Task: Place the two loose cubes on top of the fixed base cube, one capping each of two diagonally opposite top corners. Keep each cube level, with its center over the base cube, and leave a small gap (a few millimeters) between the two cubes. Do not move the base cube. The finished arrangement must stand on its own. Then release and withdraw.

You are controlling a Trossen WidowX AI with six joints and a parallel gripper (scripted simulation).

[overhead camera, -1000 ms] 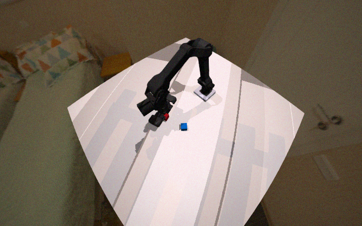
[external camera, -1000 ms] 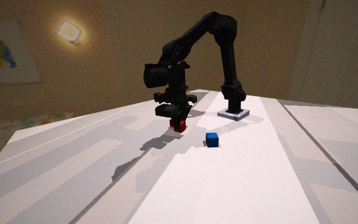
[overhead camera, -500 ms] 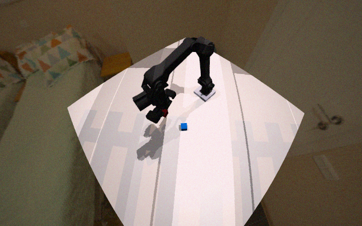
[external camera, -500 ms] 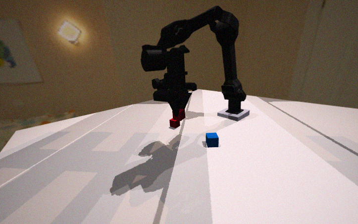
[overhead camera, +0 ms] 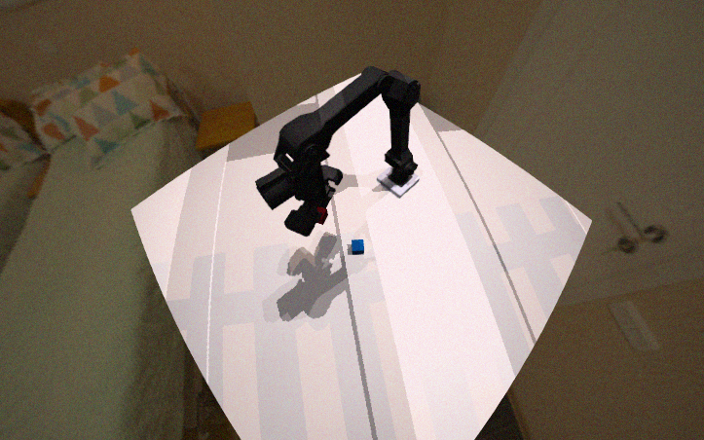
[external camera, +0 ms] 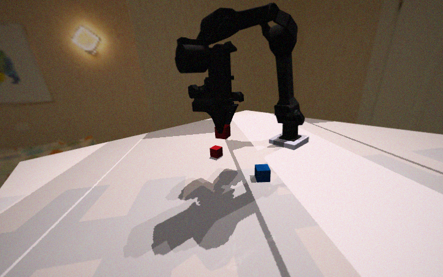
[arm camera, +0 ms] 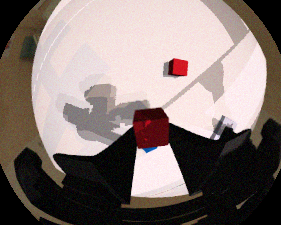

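Now: the blue base cube 40 mm behind my gripper tip, 110 mm to the left of it and 110 mm below it.
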